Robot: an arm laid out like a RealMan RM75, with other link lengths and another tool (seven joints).
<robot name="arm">
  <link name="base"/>
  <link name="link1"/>
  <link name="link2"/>
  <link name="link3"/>
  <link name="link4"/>
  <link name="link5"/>
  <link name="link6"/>
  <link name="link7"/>
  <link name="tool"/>
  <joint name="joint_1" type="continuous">
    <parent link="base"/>
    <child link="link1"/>
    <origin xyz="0 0 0.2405" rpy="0 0 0"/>
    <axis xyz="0 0 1"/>
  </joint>
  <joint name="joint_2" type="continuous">
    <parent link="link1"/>
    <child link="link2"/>
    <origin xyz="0 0 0" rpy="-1.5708 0 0"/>
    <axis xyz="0 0 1"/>
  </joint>
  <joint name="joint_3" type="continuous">
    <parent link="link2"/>
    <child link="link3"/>
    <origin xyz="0 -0.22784 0" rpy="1.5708 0 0"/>
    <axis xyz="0 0 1"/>
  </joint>
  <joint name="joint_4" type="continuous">
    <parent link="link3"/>
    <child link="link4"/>
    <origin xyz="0 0 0" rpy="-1.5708 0 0"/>
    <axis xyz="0 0 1"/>
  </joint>
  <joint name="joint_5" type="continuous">
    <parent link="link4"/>
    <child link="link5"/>
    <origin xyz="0 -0.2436 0" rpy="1.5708 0 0"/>
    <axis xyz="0 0 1"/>
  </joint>
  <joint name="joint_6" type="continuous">
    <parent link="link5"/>
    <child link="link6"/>
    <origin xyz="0 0 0" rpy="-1.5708 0 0"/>
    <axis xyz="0 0 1"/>
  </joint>
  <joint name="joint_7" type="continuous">
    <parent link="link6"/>
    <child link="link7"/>
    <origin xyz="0 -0.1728 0" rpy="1.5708 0 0"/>
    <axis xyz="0 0 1"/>
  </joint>
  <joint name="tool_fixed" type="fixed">
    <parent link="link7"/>
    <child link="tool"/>
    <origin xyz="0 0.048 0.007" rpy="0 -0.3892 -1.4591"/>
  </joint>
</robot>
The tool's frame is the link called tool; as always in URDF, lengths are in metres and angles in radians. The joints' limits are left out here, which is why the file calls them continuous.
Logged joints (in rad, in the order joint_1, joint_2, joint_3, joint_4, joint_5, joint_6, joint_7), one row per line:
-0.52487, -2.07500, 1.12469, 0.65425, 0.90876, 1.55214, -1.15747
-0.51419, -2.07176, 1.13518, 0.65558, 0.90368, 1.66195, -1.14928
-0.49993, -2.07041, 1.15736, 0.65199, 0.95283, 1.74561, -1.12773
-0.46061, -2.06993, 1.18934, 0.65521, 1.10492, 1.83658, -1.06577
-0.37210, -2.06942, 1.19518, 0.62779, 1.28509, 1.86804, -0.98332
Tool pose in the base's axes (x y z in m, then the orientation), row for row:
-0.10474, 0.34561, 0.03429, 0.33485, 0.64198, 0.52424, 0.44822
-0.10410, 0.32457, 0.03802, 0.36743, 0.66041, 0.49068, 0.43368
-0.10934, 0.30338, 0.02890, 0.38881, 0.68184, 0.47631, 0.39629
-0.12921, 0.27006, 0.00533, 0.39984, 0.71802, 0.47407, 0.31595
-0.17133, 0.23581, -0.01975, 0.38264, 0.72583, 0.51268, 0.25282
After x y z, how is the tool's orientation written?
As a quaternion, w x y z.
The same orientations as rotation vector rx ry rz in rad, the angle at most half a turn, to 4 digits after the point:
1.6751, 1.3679, 1.1696
1.6965, 1.2605, 1.1140
1.7339, 1.2113, 1.0078
1.8166, 1.1994, 0.7993
1.8511, 1.3075, 0.6448

